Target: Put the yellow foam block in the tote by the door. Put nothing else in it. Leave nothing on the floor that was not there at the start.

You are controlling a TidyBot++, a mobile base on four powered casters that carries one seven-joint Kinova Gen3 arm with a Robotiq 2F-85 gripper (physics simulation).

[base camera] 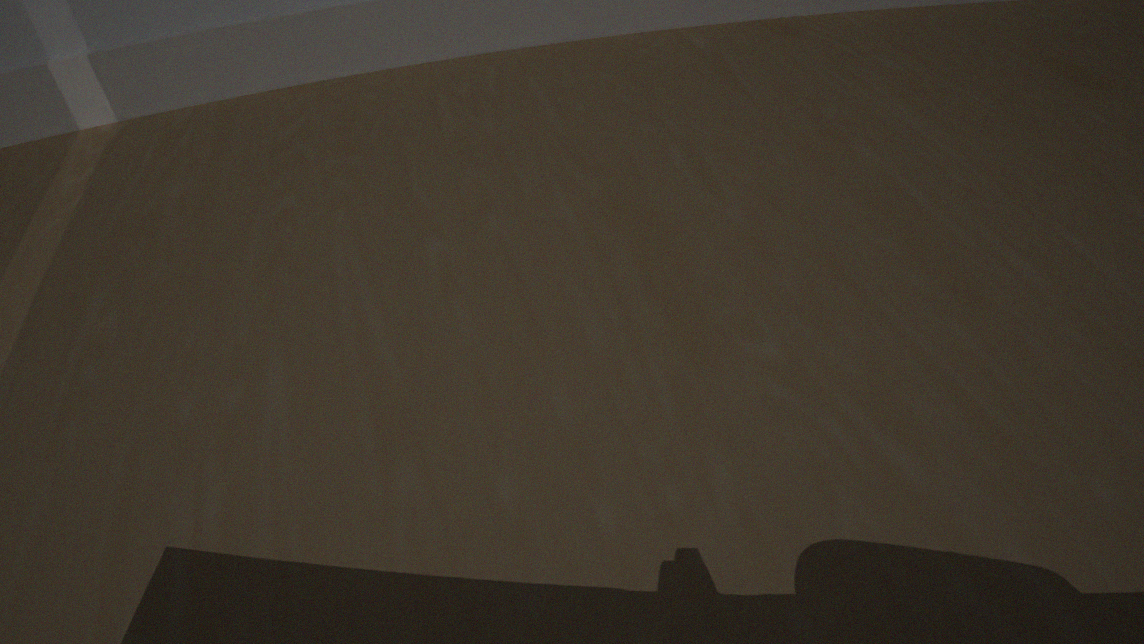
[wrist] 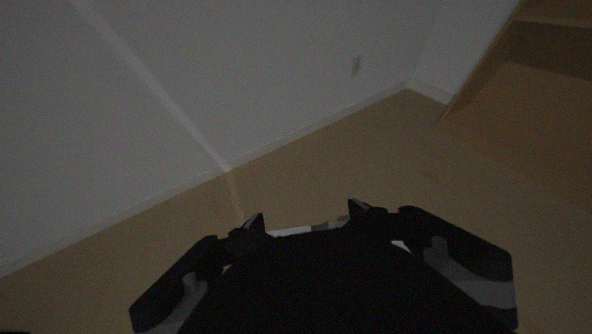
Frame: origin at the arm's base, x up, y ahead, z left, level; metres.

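Seen in the pictures: gripper, between the fingertips: (wrist: 306,215).
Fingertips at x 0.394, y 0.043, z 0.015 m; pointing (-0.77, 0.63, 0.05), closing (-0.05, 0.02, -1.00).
Note:
A point is followed by its place in that frame.
My gripper (wrist: 306,215) {x 0.394, y 0.043, z 0.015 m} is open in the wrist view, its two dark fingers wide apart above the wood floor. Small pale and grey patches show past the palm's edge between the fingers; I cannot tell what they are. The gripper itself does not show in the base camera view. The yellow foam block, the tote and the door do not show in either view.
A wooden shelf unit (wrist: 487,75) {x -0.071, y 0.901, z -1.175 m} stands at the right in the wrist view. A grey wall (wrist: 175,60) {x 0.356, y 0.843, z 0.509 m} (base camera: 240,48) {x -0.337, y 0.849, z 0.455 m} with a pale baseboard (wrist: 320,125) {x -0.366, y 1.084, z -0.166 m} and a small outlet (wrist: 356,66) {x 0.003, y 1.206, z -0.465 m} meets the floor (wrist: 400,150) {x -0.396, y 0.690, z -0.669 m} (base camera: 560,280) {x -0.396, y 0.506, z 0.038 m}. Dark shadows (base camera: 360,608) {x -0.396, y 0.237, z 0.123 m} lie along the base view's bottom.

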